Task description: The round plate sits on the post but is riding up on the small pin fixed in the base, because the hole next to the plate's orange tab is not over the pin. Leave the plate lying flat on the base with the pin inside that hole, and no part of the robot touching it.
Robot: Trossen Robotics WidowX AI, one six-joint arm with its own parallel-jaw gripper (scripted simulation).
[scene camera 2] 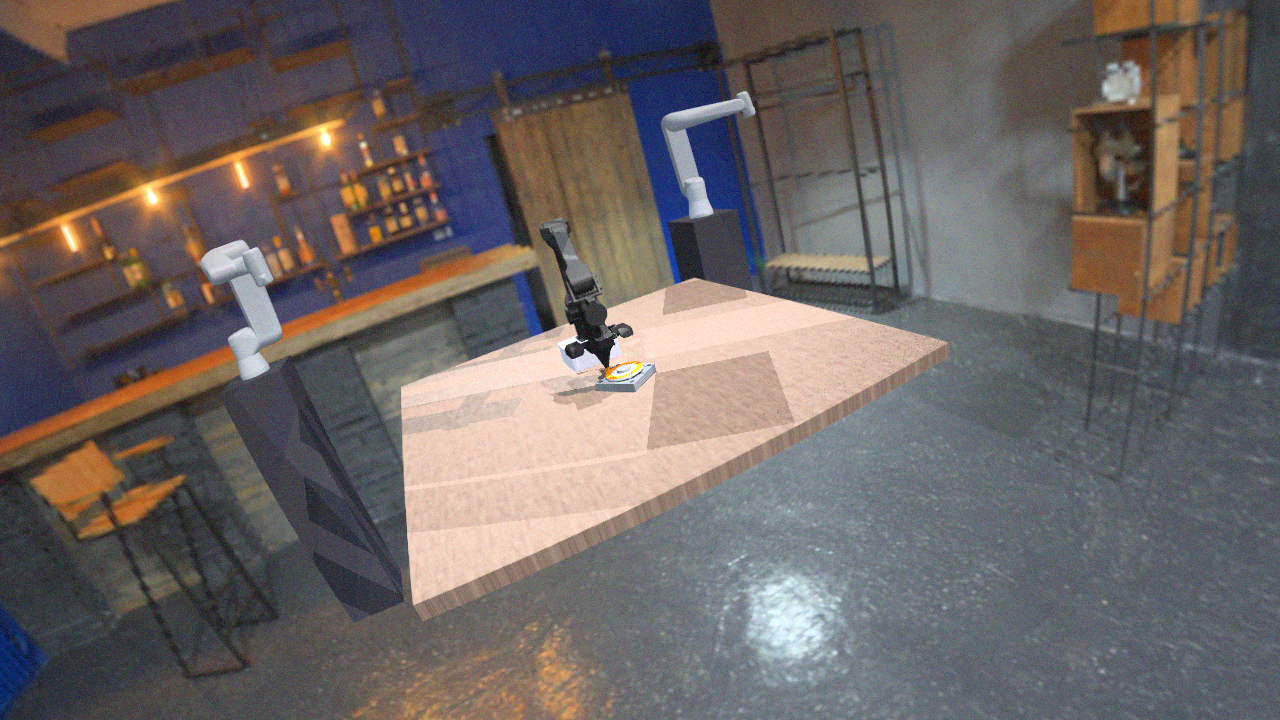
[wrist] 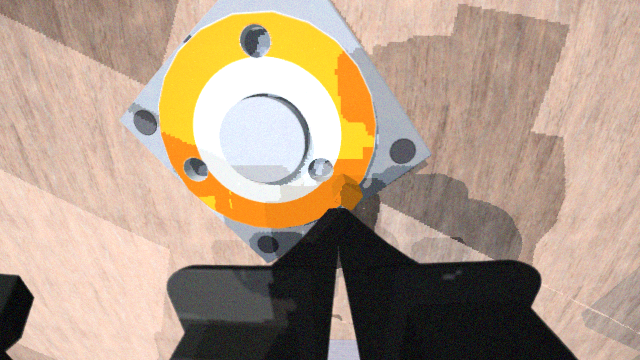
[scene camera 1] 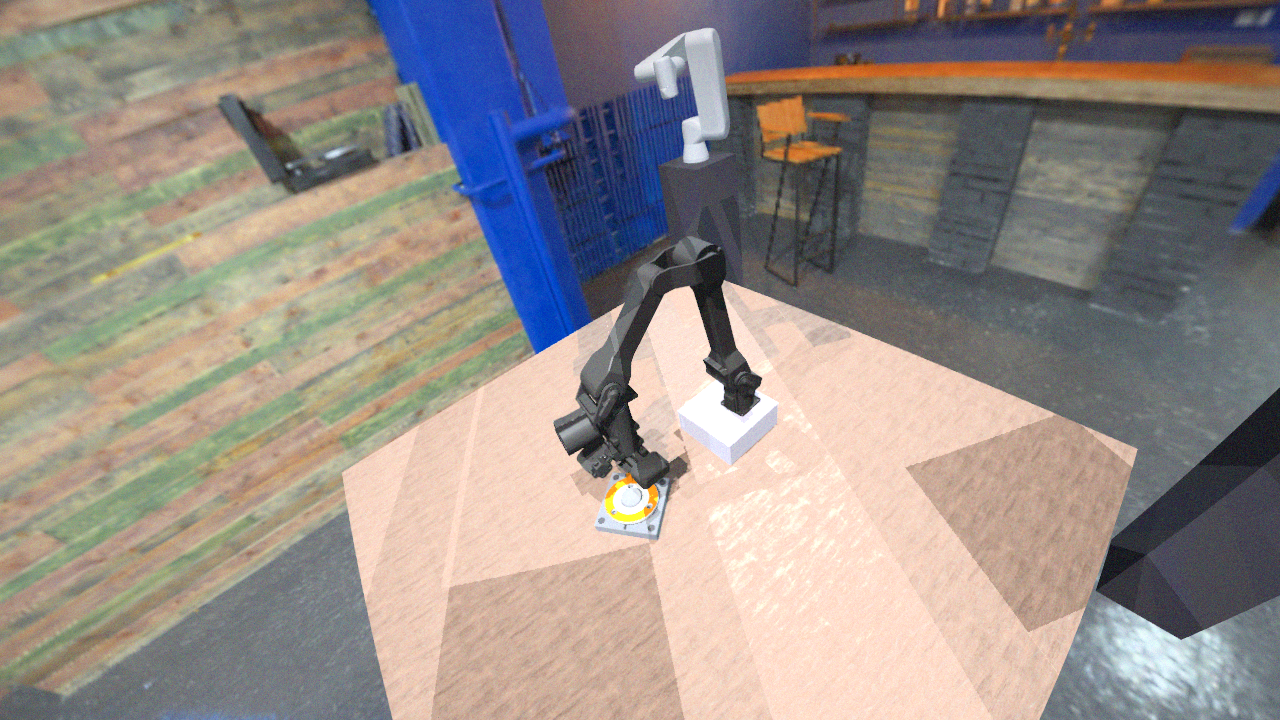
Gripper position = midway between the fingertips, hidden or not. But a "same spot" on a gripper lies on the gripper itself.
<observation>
My gripper shows in scene camera 2 (pixel 607 368), in the wrist view and in scene camera 1. The same spot on a square grey base: (scene camera 1: pixel 649 528) is (wrist: pixel 146 116). One and the same spot on my gripper: (scene camera 1: pixel 626 464) is (wrist: pixel 253 315).
</observation>
